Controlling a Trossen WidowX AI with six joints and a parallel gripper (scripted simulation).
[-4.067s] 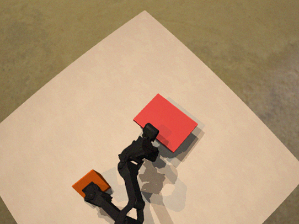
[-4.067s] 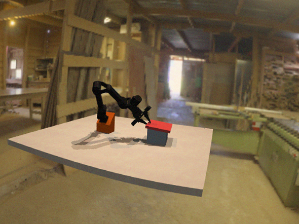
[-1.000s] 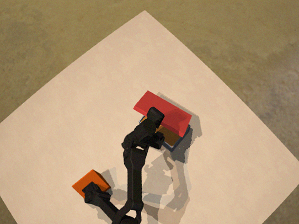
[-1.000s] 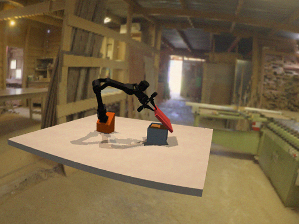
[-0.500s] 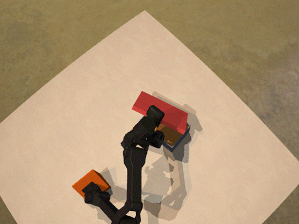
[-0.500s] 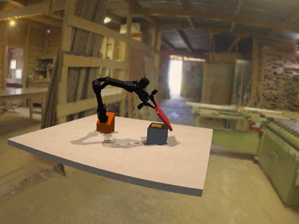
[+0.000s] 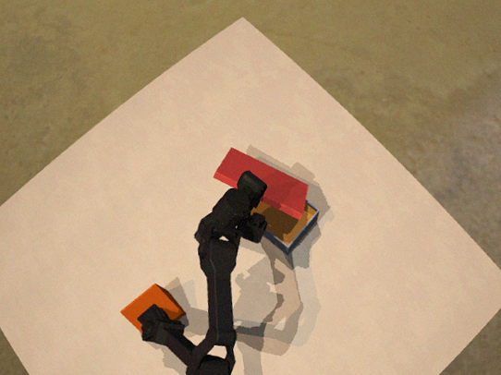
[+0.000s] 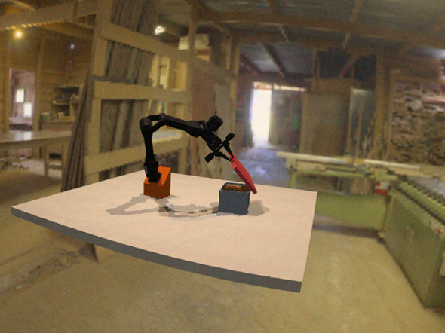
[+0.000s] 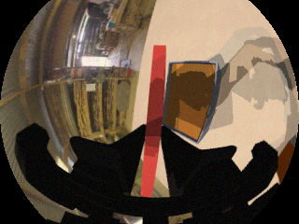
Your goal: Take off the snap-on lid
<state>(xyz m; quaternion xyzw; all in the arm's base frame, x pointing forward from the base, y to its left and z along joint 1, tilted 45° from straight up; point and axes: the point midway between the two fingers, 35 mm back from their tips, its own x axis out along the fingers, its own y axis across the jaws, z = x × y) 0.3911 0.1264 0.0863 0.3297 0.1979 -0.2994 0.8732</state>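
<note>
Now: the red lid 5 cm ahead of my gripper tip, 4 cm to the left of it and 6 cm below it. From my gripper tip the other things lie so: storage box 4 cm ahead, 2 cm to the right, 18 cm below.
</note>
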